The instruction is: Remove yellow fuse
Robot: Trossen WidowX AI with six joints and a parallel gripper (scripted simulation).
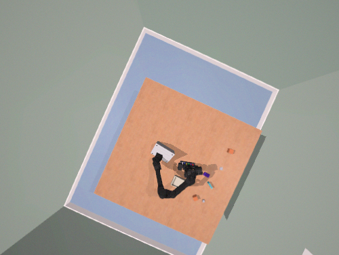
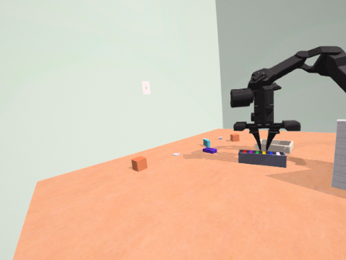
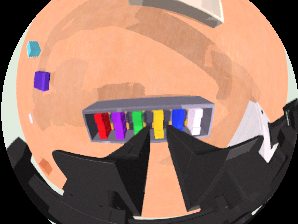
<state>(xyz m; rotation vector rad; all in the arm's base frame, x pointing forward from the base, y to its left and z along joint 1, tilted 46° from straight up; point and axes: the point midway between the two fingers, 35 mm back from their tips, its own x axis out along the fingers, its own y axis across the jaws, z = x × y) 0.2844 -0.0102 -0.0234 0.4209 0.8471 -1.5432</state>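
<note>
Now: the yellow fuse 20 mm below my gripper tip. Also, from my gripper tip: teal block: 300 mm ahead, 110 mm to the right, 30 mm below; purple block: 230 mm ahead, 40 mm below, 30 mm to the right; pale tray: 200 mm to the right, 50 mm below.
</note>
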